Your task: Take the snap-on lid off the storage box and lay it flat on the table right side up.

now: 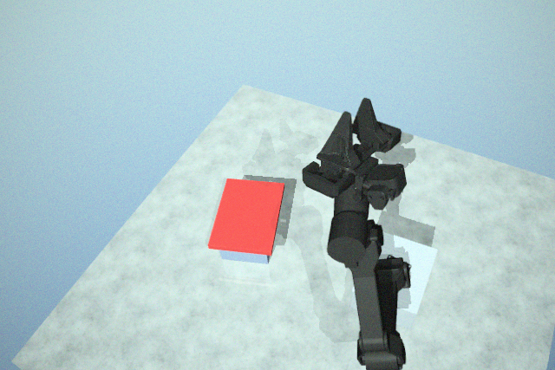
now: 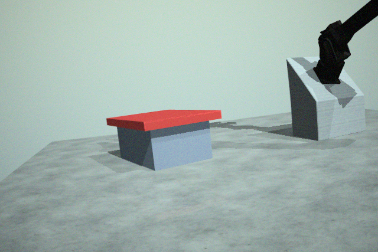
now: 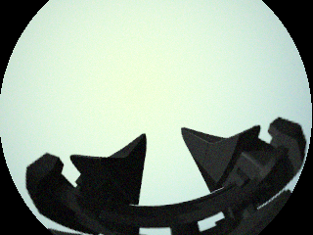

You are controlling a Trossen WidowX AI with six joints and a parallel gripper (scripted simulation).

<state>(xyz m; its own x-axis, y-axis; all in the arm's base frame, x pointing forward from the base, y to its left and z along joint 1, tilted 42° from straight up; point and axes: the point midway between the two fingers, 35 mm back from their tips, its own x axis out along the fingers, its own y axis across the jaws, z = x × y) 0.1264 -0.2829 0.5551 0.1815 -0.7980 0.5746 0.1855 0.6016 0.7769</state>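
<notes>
The red lid lies 380 mm ahead of my gripper tip, 160 mm to the right of it and 700 mm below it. The rest, counted from my gripper tip: blue-grey storage box: 380 mm ahead, 160 mm to the right, 750 mm below.
</notes>
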